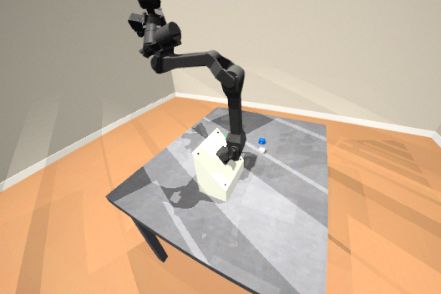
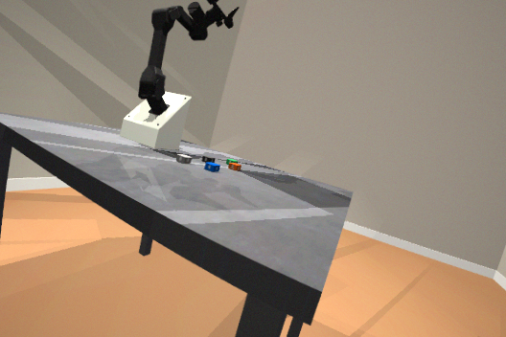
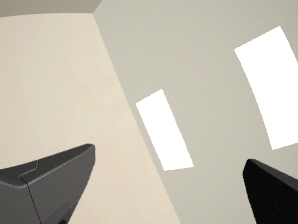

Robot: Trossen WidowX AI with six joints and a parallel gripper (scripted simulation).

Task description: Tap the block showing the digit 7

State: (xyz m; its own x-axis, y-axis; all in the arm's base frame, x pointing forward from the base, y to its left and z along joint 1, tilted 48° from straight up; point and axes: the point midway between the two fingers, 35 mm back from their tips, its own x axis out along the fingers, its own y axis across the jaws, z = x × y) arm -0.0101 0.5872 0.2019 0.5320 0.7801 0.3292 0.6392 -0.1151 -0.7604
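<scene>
The green block is 730 mm below my gripper tip, 270 mm ahead of it and 110 mm to the right of it. The rest, counted from my gripper tip: orange block (730 mm below, 330 mm ahead, 180 mm to the right); then grey block (730 mm below, 350 mm to the right, 240 mm ahead); then black block (730 mm below, 240 mm ahead, 220 mm to the right).
</scene>
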